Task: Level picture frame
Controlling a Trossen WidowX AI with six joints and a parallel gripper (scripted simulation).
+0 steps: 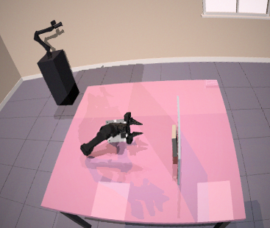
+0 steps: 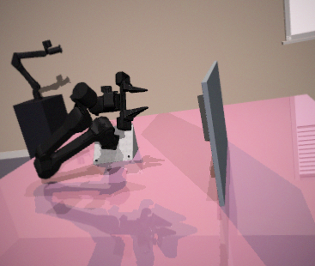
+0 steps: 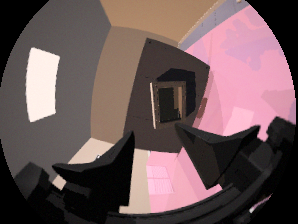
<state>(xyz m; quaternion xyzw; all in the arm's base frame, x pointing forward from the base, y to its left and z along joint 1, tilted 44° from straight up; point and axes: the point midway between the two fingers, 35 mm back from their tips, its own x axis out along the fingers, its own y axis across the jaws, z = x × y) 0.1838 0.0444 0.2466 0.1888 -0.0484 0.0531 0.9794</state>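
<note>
Now: the picture frame 19 cm ahead of my gripper tip, 1 cm to the right of it and 9 cm below it. The rest, counted from my gripper tip: thin wall panel 20 cm ahead, 1 cm to the right, 9 cm below.
</note>
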